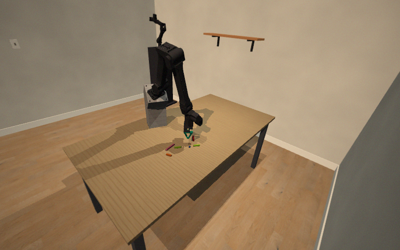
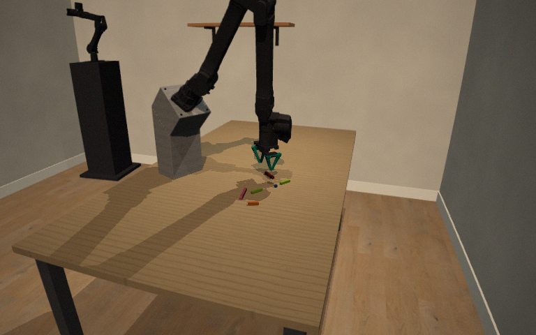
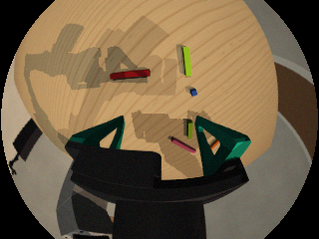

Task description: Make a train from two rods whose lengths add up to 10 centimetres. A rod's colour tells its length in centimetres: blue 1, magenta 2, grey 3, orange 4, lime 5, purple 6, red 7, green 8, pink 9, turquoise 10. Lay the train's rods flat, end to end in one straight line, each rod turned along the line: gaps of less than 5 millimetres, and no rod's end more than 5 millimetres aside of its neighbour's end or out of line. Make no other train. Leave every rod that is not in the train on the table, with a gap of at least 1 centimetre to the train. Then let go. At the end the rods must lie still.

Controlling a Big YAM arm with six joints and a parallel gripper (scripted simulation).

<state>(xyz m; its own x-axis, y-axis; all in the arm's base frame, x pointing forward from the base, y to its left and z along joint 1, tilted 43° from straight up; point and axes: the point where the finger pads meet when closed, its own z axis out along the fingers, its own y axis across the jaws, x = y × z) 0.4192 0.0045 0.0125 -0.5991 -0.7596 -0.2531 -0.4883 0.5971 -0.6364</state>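
Right now the blue rod is 8 cm below my hand, 5 cm ahead of it and 4 cm to the right of it. Round my hand: pink rod (14 cm to the right, 8 cm below, 6 cm behind); then orange rod (21 cm to the right, 8 cm below, 1 cm behind); then red rod (8 cm below, 7 cm to the left).
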